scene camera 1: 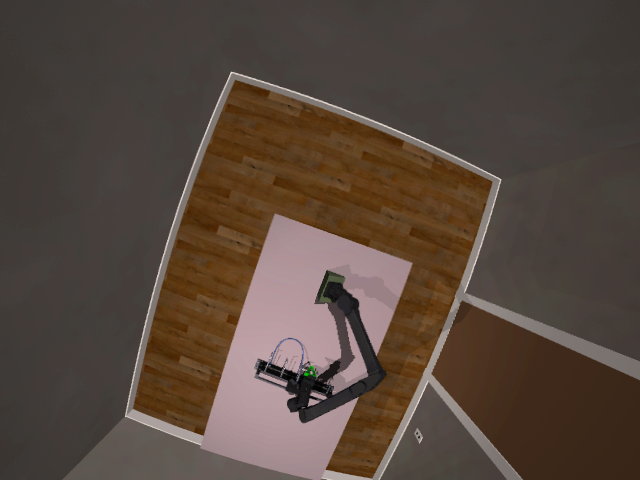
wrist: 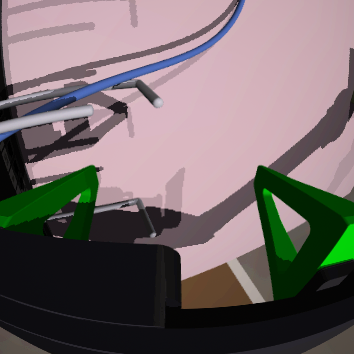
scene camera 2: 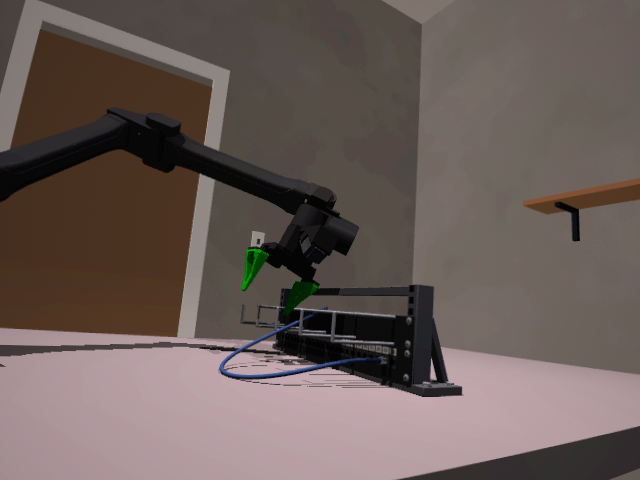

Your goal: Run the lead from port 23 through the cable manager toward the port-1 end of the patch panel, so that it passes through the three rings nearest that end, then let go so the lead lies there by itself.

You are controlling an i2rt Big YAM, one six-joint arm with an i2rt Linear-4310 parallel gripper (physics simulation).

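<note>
The blue lead (scene camera 1: 291,338) (scene camera 2: 253,377) (wrist: 165,64) leaves a port near the right end of the patch panel in scene camera 2. It loops out low in front, then rises back to the cable manager. In the wrist view it runs between two grey ring wires (wrist: 65,114) at left; whether it is inside a ring is unclear. Another ring wire (wrist: 115,206) shows lower, partly behind the left finger. My gripper (scene camera 1: 310,372) (scene camera 2: 264,301) (wrist: 175,173) is open, its green fingers wide apart, above and in front of the rings, with no lead between them. Port numbers are unreadable.
The black rack frame (scene camera 2: 422,335) stands upright on the pink table (scene camera 1: 258,310) (scene camera 2: 155,413), with a top bar (scene camera 2: 372,291) behind the rings. My arm reaches round from its base (scene camera 1: 330,286) and partly hides the rack in scene camera 1. A wall shelf (scene camera 2: 594,195) is farther off.
</note>
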